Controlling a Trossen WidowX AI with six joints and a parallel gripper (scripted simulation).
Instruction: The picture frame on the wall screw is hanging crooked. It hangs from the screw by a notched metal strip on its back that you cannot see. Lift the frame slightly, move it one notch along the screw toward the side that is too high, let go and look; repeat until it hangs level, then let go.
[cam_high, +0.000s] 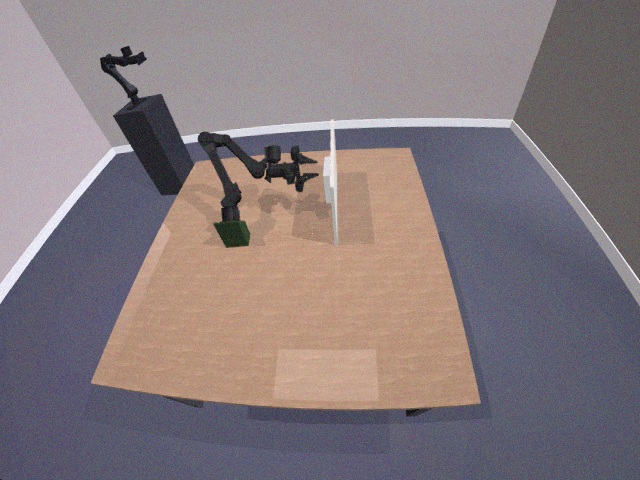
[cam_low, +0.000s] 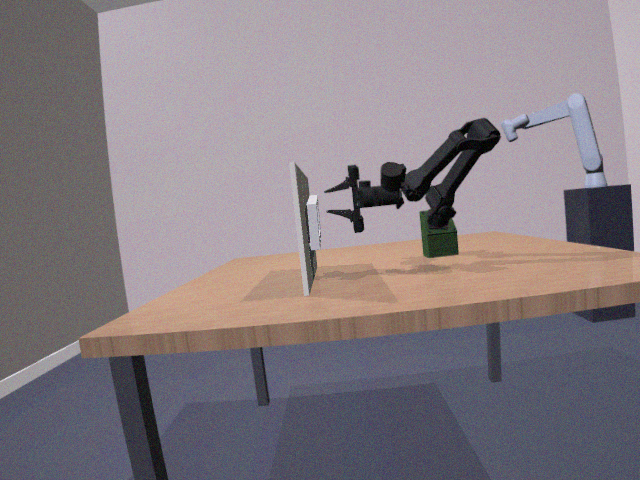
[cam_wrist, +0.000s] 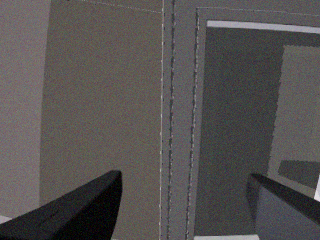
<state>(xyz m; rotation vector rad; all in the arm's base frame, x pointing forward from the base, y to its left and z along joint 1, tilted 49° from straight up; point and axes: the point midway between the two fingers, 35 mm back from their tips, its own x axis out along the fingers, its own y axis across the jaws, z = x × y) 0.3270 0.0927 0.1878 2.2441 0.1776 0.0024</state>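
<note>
My gripper tip is now 50 mm short of the picture frame, 50 mm above it and 10 mm to the left of it. Round my gripper tip: wall panel 60 mm below, 50 mm ahead, 10 mm to the left.
</note>
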